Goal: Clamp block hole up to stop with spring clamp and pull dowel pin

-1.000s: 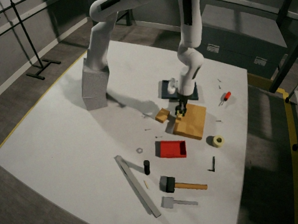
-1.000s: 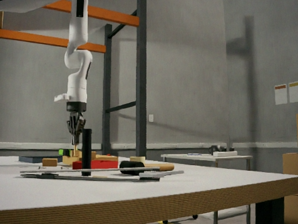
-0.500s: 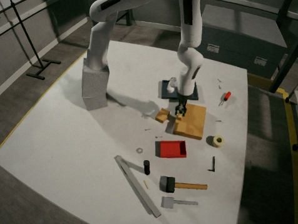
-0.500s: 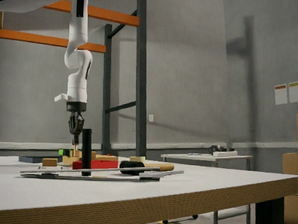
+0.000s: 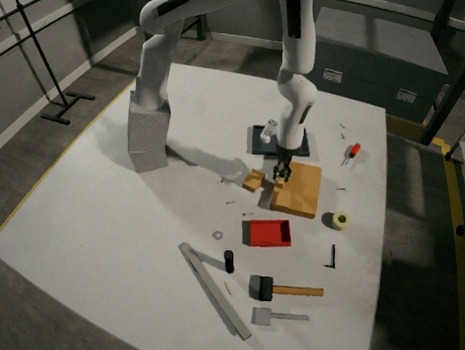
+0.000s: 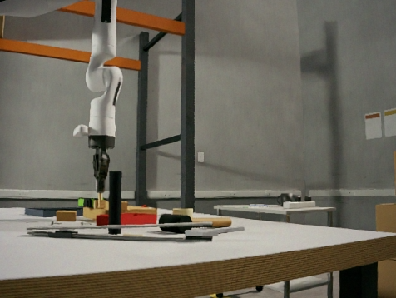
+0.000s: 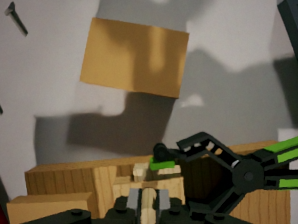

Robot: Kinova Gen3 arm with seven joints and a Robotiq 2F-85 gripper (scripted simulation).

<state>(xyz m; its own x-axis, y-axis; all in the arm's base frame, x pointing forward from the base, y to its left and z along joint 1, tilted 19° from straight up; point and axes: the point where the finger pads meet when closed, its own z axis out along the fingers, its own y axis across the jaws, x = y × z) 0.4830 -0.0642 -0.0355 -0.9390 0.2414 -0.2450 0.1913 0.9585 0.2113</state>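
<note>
Now: the dowel pin 2 cm below my hand. From my hand the other things lie so: pale wooden block 5 cm below; then wooden bench board 7 cm below, 6 cm ahead; then tan wooden block 9 cm behind, 8 cm below, 1 cm to the left.
</note>
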